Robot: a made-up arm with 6 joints. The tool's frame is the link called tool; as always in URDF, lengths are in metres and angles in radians. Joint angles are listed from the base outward.
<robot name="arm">
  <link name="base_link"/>
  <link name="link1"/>
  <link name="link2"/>
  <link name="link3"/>
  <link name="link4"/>
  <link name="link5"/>
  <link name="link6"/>
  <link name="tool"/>
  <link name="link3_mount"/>
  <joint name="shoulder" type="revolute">
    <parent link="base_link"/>
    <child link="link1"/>
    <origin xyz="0 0 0.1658" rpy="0 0 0"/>
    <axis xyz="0 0 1"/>
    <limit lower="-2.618" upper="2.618"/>
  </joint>
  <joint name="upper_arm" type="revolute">
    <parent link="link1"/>
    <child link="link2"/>
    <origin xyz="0 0 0" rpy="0 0 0"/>
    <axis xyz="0.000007 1 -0.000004"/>
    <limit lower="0" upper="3.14"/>
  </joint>
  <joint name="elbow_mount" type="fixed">
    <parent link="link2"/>
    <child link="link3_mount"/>
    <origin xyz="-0.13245 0 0.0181" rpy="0 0 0"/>
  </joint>
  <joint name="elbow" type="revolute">
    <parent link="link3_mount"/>
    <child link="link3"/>
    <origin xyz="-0.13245 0 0.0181" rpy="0 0 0"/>
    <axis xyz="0.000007 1 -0.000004"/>
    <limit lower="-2.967" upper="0"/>
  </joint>
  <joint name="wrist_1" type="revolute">
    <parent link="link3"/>
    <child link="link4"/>
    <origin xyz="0.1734 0 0.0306" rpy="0 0 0"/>
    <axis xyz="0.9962 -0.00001 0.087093"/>
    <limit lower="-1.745" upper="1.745"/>
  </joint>
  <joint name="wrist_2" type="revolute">
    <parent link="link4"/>
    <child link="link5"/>
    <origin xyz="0 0 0" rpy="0 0 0"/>
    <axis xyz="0.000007 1 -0.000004"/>
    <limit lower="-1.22" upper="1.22"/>
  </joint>
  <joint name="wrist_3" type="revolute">
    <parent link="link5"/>
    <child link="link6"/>
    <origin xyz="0.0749 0 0.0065" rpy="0 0 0"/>
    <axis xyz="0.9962 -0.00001 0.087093"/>
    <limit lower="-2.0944" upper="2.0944"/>
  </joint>
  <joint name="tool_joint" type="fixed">
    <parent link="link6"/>
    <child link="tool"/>
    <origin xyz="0 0 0" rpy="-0.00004 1.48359 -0.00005"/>
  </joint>
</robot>
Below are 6 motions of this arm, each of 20 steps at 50 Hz.
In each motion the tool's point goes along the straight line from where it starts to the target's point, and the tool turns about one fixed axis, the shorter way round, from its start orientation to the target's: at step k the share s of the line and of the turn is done. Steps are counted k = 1, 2, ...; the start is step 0. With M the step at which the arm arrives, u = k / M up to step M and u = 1 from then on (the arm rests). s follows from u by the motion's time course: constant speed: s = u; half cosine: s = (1 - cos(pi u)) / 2; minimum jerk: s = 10 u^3 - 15 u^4 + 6 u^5.
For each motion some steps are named. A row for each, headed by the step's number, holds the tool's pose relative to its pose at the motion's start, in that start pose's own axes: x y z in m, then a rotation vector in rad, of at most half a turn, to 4 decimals.
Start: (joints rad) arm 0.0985 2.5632 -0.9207 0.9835 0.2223 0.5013
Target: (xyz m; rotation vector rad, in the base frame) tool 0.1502 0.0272 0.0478 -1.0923 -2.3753 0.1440
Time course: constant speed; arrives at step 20
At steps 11, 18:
11: 0.0051 -0.0551 -0.0030 0.2085 0.0702 -0.2633
18: 0.0083 -0.0902 -0.0048 0.3411 0.1149 -0.4308

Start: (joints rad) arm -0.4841 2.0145 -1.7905 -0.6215 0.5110 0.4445
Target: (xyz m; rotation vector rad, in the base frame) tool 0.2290 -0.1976 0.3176 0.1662 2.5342 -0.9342
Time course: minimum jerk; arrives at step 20
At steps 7, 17, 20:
7: 0.0176 -0.0128 -0.0107 0.0096 0.0670 -0.1157
17: 0.0728 -0.0529 -0.0445 0.0398 0.2773 -0.4790
20: 0.0748 -0.0543 -0.0457 0.0409 0.2849 -0.4921

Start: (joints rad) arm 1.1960 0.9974 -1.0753 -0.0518 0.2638 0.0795
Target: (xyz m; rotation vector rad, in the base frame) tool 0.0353 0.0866 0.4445 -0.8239 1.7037 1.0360
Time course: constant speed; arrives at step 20
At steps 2, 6, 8, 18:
2: 0.0004 -0.0001 -0.0038 0.0017 0.0097 0.0252
6: 0.0011 -0.0002 -0.0115 0.0050 0.0291 0.0756
8: 0.0015 -0.0003 -0.0153 0.0066 0.0389 0.1008
18: 0.0034 -0.0007 -0.0345 0.0149 0.0874 0.2267

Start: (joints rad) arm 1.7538 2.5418 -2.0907 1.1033 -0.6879 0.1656
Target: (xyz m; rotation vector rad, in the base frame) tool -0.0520 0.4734 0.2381 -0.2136 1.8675 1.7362
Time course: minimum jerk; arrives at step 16
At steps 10, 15, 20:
10: 0.0054 0.0034 -0.0004 -0.0501 0.0699 -0.0808
15: 0.0075 0.0047 -0.0006 -0.0689 0.0963 -0.1112
20: 0.0075 0.0048 -0.0006 -0.0691 0.0965 -0.1114

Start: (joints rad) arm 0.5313 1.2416 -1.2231 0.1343 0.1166 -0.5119
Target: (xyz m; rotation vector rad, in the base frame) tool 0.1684 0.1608 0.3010 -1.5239 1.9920 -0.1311
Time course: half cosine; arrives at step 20
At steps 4, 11, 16, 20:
4: 0.0114 0.0099 0.0035 -0.0439 0.0731 -0.0362
11: 0.0693 0.0596 0.0213 -0.2656 0.4424 -0.2195
16: 0.1084 0.0933 0.0333 -0.4154 0.6921 -0.3433
20: 0.1198 0.1032 0.0369 -0.4593 0.7651 -0.3795

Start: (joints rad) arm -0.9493 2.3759 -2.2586 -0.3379 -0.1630 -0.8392
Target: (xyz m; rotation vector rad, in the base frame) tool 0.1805 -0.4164 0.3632 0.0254 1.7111 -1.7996
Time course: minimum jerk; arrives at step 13
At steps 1, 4, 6, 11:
1: 0.0003 -0.0002 -0.0001 0.0005 0.0009 0.0001
4: 0.0142 -0.0103 -0.0044 0.0218 0.0373 0.0051
6: 0.0350 -0.0255 -0.0108 0.0538 0.0921 0.0127
11: 0.0795 -0.0579 -0.0246 0.1221 0.2090 0.0288

